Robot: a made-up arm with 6 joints. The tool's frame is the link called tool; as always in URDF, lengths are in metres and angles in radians.
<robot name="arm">
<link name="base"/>
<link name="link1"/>
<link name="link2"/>
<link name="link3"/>
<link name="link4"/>
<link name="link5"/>
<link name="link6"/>
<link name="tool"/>
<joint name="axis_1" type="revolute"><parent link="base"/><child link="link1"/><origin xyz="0 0 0.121" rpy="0 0 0"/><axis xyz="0 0 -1"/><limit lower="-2.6" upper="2.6" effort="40" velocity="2"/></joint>
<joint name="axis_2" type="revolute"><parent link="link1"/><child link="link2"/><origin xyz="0.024 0.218 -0.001" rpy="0 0 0"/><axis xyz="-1 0 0"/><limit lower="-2.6" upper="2.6" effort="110" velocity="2.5"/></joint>
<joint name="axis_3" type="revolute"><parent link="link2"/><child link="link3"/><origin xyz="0.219 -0.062 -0.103" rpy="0 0 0"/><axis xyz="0 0 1"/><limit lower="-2.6" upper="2.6" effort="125" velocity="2.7"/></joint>
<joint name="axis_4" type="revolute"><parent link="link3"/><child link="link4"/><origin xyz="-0.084 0.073 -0.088" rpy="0 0 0"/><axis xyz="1 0 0"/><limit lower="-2.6" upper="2.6" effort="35" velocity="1.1"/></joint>
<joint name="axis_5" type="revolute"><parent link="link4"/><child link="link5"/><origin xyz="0.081 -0.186 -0.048" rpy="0 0 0"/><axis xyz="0 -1 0"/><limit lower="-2.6" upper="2.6" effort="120" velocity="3.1"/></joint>
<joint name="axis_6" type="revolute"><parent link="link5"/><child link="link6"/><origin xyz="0.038 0.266 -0.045" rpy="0 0 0"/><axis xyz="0 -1 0"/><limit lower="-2.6" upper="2.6" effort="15" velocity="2.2"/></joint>
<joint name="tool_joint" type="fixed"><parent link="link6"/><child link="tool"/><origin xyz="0.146 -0.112 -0.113" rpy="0 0 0"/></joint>
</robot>
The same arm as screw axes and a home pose.
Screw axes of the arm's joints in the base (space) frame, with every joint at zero. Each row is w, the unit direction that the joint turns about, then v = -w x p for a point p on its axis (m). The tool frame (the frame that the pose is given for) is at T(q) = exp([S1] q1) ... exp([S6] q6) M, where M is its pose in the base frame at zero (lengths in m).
S1: w 0 0 -1 v 0.0000 0.0000 0.0000
S2: w -1 0 0 v 0.0000 -0.1200 0.2180
S3: w 0 0 1 v 0.1560 -0.2430 0.0000
S4: w 1 0 0 v 0.0000 -0.0710 -0.2290
S5: w 0 -1 0 v -0.1190 0.0000 -0.2400
S6: w 0 -1 0 v -0.1640 0.0000 -0.2780
M =
1 0 0 0.4240
0 1 0 0.1970
0 0 1 -0.2770
0 0 0 1
Joint limits (deg, base to tool): -148.97..148.97 -148.97..148.97 -148.97..148.97 -148.97..148.97 -148.97..148.97 -148.97..148.97

